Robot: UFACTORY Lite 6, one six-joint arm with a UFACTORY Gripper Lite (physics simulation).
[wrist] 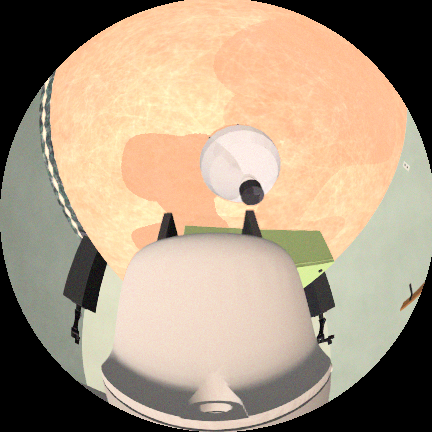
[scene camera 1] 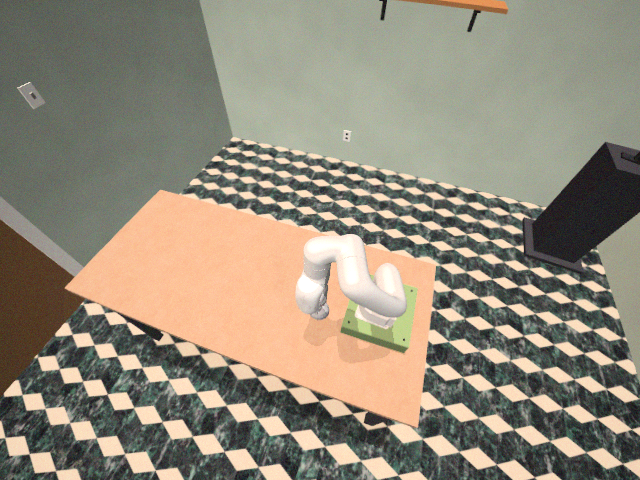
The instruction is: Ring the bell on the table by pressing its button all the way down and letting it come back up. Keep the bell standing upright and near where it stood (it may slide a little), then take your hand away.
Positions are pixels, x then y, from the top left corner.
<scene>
A bell (wrist: 235,153): 0.13 m from the lens.
</scene>
